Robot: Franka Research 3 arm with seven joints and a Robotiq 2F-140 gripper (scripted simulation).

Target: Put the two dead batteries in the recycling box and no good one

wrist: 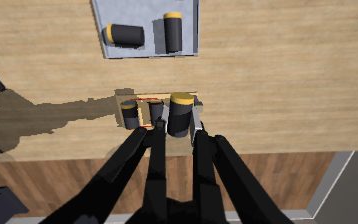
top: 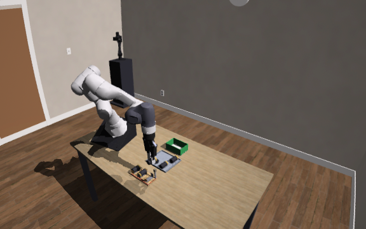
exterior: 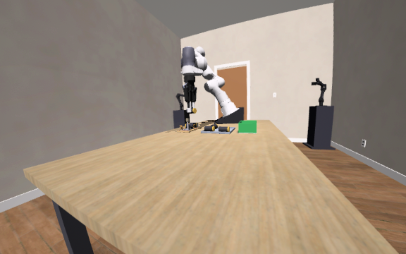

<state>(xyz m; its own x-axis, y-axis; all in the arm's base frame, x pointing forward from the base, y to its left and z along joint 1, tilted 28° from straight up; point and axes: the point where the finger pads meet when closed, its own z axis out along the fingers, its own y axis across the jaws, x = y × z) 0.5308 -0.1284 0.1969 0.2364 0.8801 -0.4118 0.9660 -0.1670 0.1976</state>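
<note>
Now: hand 40 mm short of the bulb, 10 mm to the left of it and 80 mm above it. Also, from my hand: green recycling box: 40 mm behind, 360 mm to the left, 140 mm below; grey tray: 40 mm behind, 180 mm to the left, 160 mm below.
</note>
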